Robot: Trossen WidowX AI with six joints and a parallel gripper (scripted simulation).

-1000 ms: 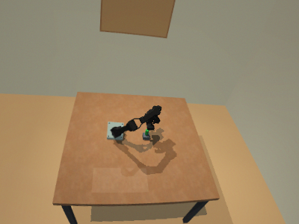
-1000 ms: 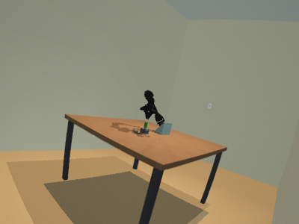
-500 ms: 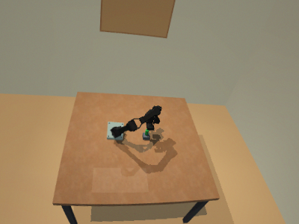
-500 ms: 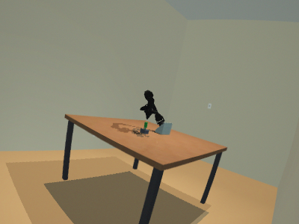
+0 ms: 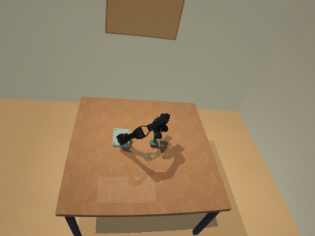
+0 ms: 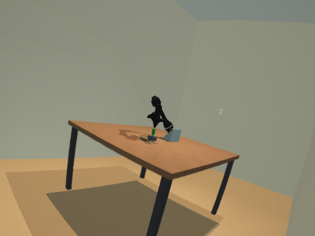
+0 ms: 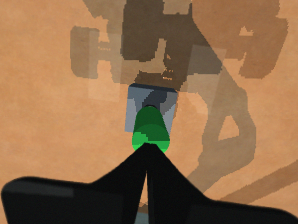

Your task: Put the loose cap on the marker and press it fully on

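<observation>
Now: gripper tip 40 mm above the marker cap. The rest, counted from my gripper tip: holder block 100 mm below.
</observation>
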